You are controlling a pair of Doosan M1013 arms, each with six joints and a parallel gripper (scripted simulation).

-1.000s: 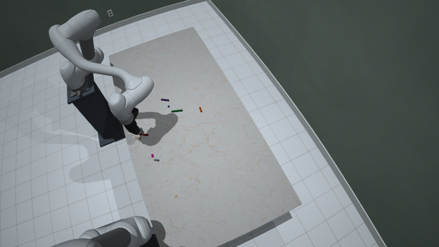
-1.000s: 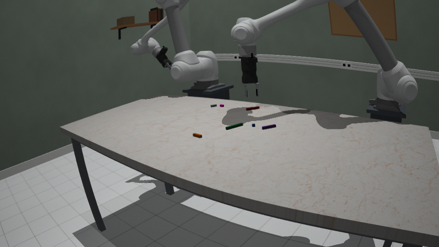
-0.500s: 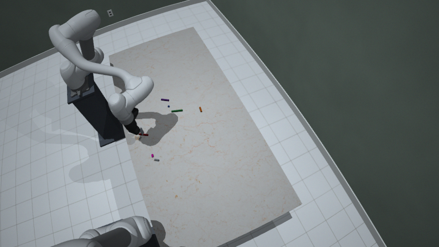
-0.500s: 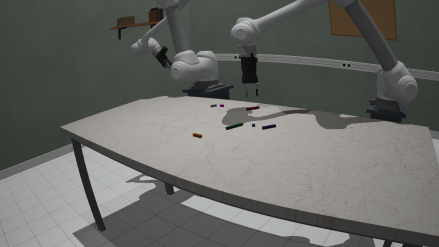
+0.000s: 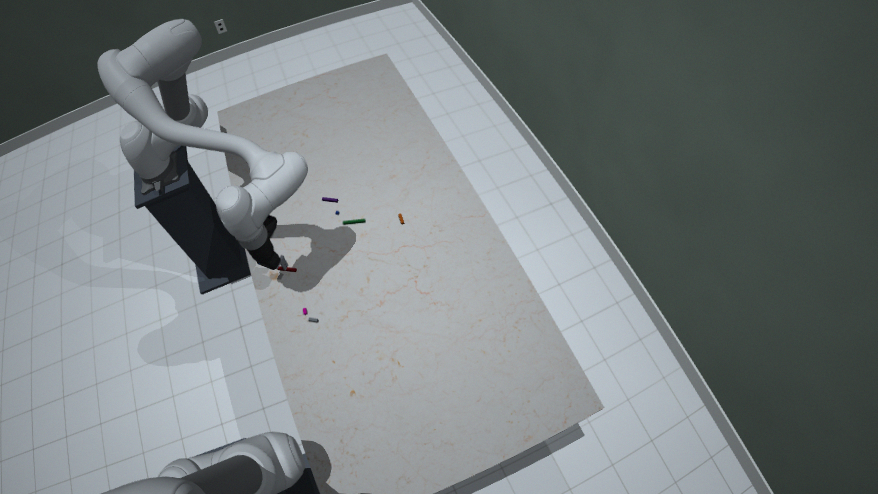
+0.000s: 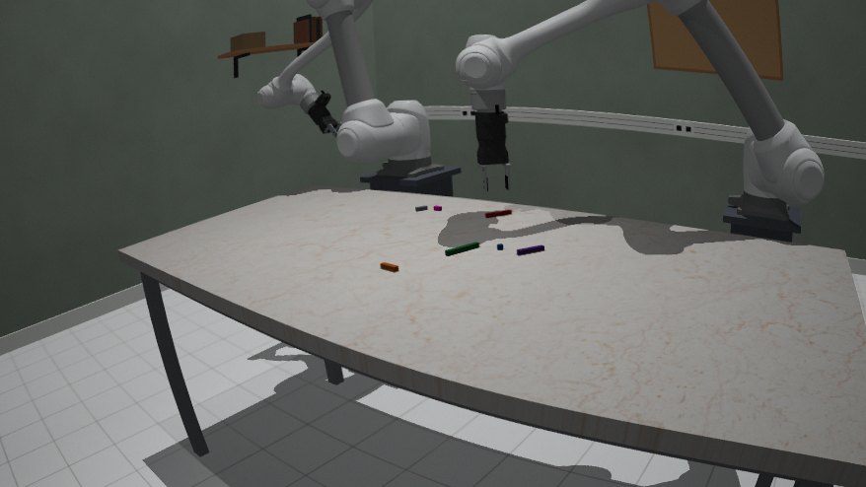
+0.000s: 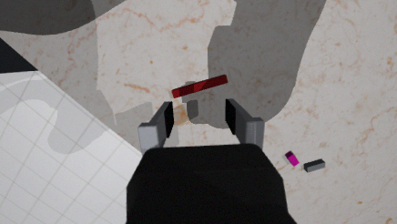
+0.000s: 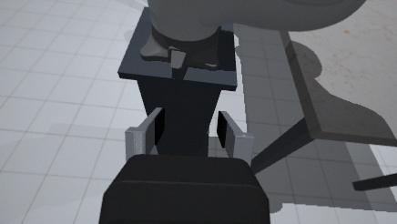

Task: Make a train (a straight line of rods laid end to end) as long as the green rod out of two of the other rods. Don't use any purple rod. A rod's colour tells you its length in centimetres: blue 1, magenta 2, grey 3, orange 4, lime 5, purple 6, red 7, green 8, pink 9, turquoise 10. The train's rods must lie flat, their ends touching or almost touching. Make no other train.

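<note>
The red rod lies 1 cm ahead of my left hand, 1 cm to the left of it and 7 cm below it. The rest, counted from my left hand: magenta rod 3 cm ahead, 17 cm to the right, 7 cm below; then grey rod 4 cm ahead, 21 cm to the right, 7 cm below; then blue rod 25 cm ahead, 15 cm to the left, 7 cm below.
</note>
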